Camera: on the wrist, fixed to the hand. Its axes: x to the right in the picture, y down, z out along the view.
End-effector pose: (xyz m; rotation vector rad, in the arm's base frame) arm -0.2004 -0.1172 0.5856 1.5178 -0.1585 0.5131
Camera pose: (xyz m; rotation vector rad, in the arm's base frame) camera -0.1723 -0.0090 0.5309 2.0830 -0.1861 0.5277
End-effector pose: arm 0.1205 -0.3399 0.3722 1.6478 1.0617 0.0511
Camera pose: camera 0.0424 -0.2461 0.3474 2.1336 0.9648 -0.3289
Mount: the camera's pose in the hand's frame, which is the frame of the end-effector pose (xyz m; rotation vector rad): 0.0264 -0.0646 -0.1031 0.5400 -0.1381 0.0651
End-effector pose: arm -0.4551 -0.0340 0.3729 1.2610 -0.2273 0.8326
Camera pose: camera -0.4231 0.0661 0.3062 1.8282 -0.1580 0.8955
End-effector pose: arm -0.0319 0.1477 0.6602 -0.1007 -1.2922 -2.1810
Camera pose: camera -0.0641 0.0738 0.5653 -0.0764 -1.8813 -1.7263
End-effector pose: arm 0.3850 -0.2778 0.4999 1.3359 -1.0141 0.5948
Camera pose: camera 0.4782 -0.1953 0.4975 1.8415 -1.0517 0.8758
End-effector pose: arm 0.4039 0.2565 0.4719 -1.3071 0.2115 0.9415
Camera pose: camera 0.5023 0.1802 0.4713 -0.7400 0.3736 0.9425
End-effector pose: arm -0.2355 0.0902 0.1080 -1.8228 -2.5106 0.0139
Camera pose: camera -0.3013 0.0937 0.2137 -1.7092 -2.2169 0.7614
